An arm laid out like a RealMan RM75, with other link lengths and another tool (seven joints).
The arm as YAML. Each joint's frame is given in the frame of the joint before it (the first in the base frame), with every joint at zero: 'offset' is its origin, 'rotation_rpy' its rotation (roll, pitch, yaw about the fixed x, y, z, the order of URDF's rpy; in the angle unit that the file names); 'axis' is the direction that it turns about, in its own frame. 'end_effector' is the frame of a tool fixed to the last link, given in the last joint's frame.
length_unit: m
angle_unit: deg
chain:
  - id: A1
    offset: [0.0, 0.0, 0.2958]
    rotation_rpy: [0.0, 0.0, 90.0]
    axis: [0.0, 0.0, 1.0]
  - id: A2
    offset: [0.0, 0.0, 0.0]
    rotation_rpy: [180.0, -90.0, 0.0]
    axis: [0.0, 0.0, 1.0]
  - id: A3
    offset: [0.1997, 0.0, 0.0]
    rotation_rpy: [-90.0, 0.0, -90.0]
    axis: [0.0, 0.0, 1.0]
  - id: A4
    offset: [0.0, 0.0, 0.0]
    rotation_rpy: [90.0, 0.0, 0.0]
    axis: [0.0, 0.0, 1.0]
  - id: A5
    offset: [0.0, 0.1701, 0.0]
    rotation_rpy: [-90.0, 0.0, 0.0]
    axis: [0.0, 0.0, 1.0]
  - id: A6
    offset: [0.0, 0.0, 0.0]
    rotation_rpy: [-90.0, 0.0, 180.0]
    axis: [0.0, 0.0, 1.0]
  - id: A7
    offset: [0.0, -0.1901, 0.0]
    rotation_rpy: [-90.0, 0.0, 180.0]
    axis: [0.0, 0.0, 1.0]
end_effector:
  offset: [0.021, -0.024, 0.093]
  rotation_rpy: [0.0, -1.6, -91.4]
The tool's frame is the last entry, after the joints.
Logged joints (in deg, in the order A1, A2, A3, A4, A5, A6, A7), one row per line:
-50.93, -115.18, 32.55, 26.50, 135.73, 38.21, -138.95
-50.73, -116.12, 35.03, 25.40, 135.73, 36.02, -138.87
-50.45, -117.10, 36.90, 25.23, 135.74, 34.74, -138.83
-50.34, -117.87, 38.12, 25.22, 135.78, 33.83, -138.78
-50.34, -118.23, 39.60, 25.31, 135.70, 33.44, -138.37
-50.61, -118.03, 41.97, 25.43, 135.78, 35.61, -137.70
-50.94, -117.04, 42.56, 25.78, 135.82, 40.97, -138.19
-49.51, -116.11, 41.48, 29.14, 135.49, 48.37, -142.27
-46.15, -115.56, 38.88, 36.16, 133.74, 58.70, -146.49
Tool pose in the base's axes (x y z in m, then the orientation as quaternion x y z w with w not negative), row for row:
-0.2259, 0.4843, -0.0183, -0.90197, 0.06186, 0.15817, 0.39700
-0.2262, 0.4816, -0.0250, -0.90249, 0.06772, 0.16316, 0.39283
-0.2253, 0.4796, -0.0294, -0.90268, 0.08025, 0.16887, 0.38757
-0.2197, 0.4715, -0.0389, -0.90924, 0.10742, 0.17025, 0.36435
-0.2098, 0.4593, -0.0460, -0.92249, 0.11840, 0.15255, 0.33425
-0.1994, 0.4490, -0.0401, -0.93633, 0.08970, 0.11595, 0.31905
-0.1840, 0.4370, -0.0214, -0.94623, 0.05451, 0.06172, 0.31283
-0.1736, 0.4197, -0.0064, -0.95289, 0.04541, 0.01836, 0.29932
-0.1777, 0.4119, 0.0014, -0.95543, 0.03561, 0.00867, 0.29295
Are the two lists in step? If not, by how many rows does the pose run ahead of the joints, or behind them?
The pose runs 2 rows ahead of the joints: the pose in row i belongs to the joints in row i + 2.
